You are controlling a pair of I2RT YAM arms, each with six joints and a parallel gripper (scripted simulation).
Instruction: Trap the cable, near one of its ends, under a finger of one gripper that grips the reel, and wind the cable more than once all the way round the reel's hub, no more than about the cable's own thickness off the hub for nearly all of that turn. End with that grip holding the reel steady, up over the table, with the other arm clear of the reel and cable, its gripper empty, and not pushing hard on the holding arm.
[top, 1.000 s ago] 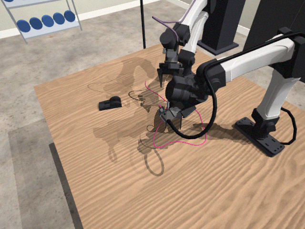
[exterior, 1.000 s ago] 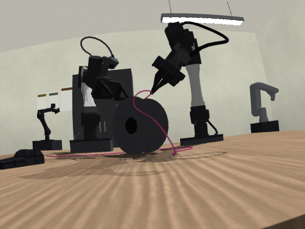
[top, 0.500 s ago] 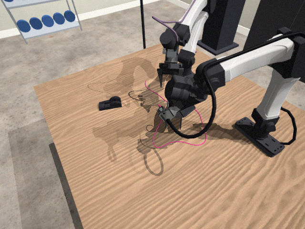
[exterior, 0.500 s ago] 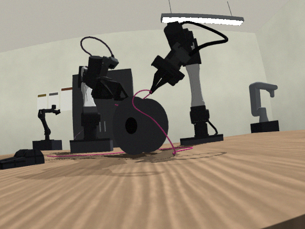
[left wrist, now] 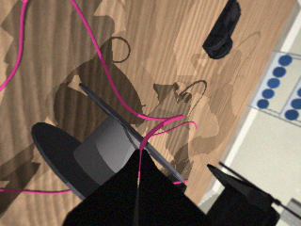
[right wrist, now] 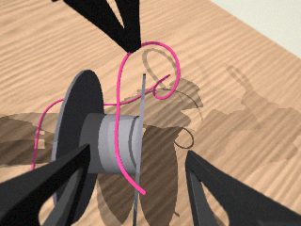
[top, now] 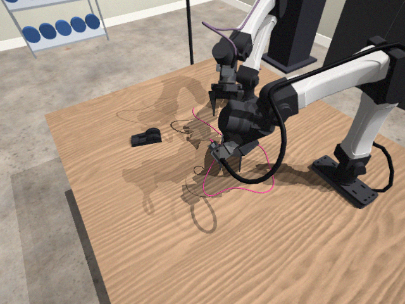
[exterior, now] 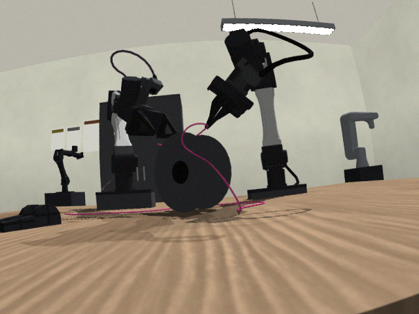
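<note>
My right hand is 10 mm short of the dark grey reel, 60 mm to the right of it and 100 mm above it. The rest, counted from my right hand: small grey tool: 200 mm ahead, 590 mm to the left, 190 mm below; small black device: 220 mm ahead, 230 mm to the right, 170 mm below.
Right now the dark grey reel is 9 cm below my left hand, 6 cm behind it and 5 cm to the right of it. From my left hand the other things lie so: small grey tool 48 cm to the left, 18 cm below, 13 cm ahead; small black device 34 cm to the right, 17 cm below, 15 cm ahead.
</note>
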